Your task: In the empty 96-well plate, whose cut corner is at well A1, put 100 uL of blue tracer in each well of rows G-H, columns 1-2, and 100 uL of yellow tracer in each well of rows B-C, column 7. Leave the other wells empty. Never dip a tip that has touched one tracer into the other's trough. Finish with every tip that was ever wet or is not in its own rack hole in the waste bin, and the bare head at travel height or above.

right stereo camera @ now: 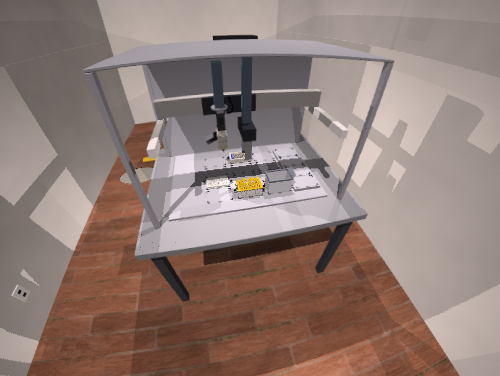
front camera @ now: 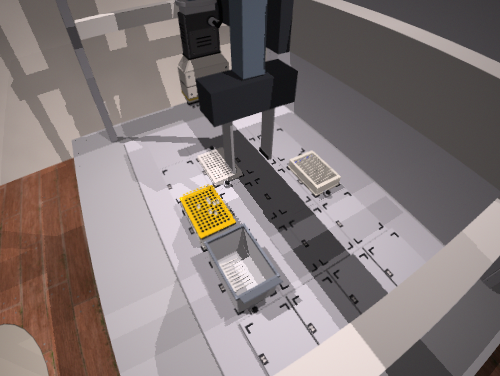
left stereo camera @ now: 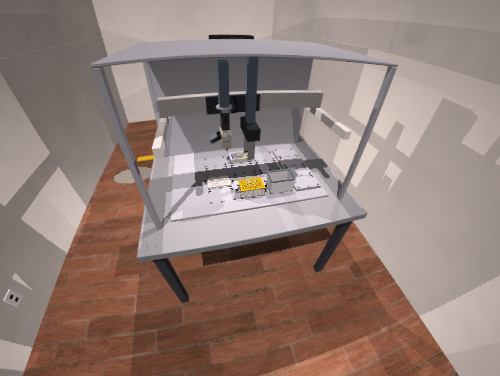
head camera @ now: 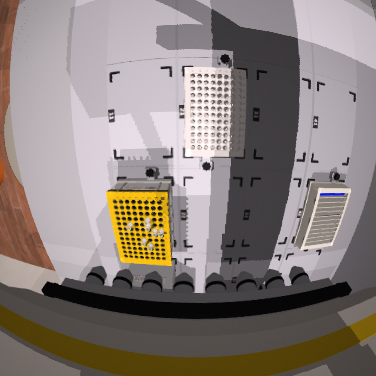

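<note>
The white 96-well plate (front camera: pixel 212 162) (head camera: pixel 207 112) (left stereo camera: pixel 219 183) lies flat; no colour shows in its wells, and its cut corner cannot be made out. The yellow tip rack (front camera: pixel 206 217) (head camera: pixel 142 240) (left stereo camera: pixel 251 184) has several pale spots among dark holes. The cream trough block (front camera: pixel 332 183) (head camera: pixel 322 217) shows a blue strip at one end in the head view; yellow liquid cannot be made out there. The pipetting head (front camera: pixel 199 70) hangs high, its nozzles (head camera: pixel 184 282) bare. The parked gripper (front camera: pixel 249 162) is open, its fingers apart and empty. The grey waste bin (front camera: pixel 260 291) (left stereo camera: pixel 281 183) stands beside the rack.
The gripper's long fingers hang low between the plate and the trough block in the front view. Black corner brackets mark the deck positions. A dark band crosses the deck. The frame posts (left stereo camera: pixel 120 145) (left stereo camera: pixel 367 132) stand at the table's sides.
</note>
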